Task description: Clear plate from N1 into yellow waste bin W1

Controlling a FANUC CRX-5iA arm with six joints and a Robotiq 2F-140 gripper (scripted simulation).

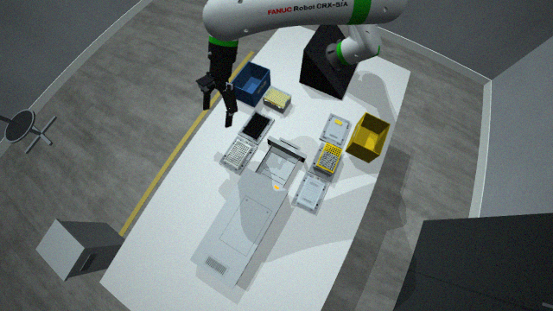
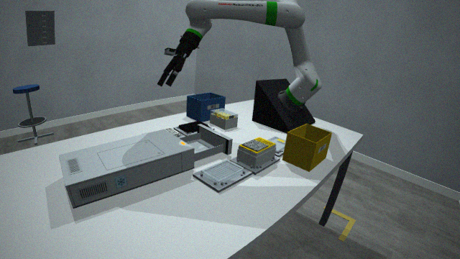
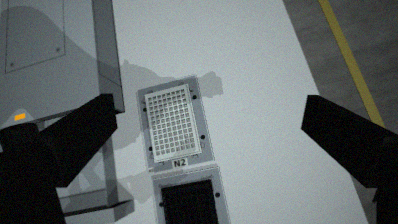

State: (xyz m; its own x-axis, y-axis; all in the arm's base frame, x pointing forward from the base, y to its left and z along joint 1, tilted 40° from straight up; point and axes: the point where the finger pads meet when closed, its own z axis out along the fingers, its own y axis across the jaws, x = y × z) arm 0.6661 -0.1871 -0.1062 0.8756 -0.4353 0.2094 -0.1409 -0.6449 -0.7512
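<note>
My hand is 47 cm to the right of the clear plate and 21 cm above it. The rest, counted from my hand: drawer (2 cm ahead, 28 cm to the left, 19 cm below); then white plate (4 cm ahead, 9 cm to the left, 21 cm below); then black plate (13 cm behind, 7 cm to the left, 21 cm below).
</note>
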